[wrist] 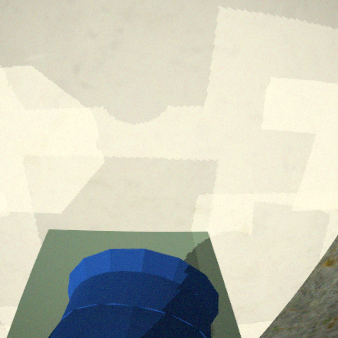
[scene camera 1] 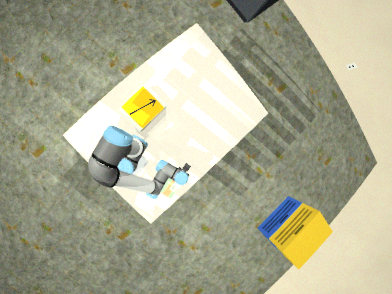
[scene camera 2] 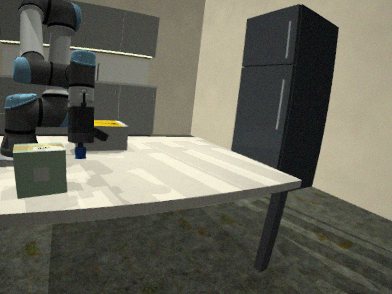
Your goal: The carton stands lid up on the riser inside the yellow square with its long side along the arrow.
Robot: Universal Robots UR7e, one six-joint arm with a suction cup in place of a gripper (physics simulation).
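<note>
The green carton stands lid up on the table, near its edge; tan tape and a white label show on top. My suction cup points down behind and to the right of the carton in scene camera 2, lower than its lid. It holds nothing that I can see; the wrist view shows a green carton face behind the cup. In scene camera 1 the wrist hides the cup. The grey riser bears the yellow square with a black arrow, away from the carton.
The arm's base and links stand on the table between the carton and the riser's side in scene camera 1. A dark fridge, grey cabinets and blue and yellow boxes stand off the table.
</note>
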